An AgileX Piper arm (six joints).
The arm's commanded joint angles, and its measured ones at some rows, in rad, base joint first. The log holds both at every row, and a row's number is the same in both.
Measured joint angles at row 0:
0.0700 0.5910 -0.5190 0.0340 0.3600 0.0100
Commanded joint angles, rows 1 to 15:
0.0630 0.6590 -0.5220 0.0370 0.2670 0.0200
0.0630 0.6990 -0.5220 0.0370 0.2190 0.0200
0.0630 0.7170 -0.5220 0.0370 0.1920 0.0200
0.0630 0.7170 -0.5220 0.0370 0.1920 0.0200
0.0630 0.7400 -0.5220 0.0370 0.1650 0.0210
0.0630 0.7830 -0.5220 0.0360 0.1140 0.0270
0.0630 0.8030 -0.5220 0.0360 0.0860 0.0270
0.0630 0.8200 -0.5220 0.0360 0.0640 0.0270
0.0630 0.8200 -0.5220 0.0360 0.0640 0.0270
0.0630 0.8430 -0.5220 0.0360 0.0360 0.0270
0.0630 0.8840 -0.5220 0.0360 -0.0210 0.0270
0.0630 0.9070 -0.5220 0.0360 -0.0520 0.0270
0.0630 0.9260 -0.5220 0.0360 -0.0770 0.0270
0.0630 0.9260 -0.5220 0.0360 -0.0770 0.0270
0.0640 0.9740 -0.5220 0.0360 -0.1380 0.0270
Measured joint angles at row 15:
0.0700 0.9280 -0.5190 0.0350 -0.0450 0.0230
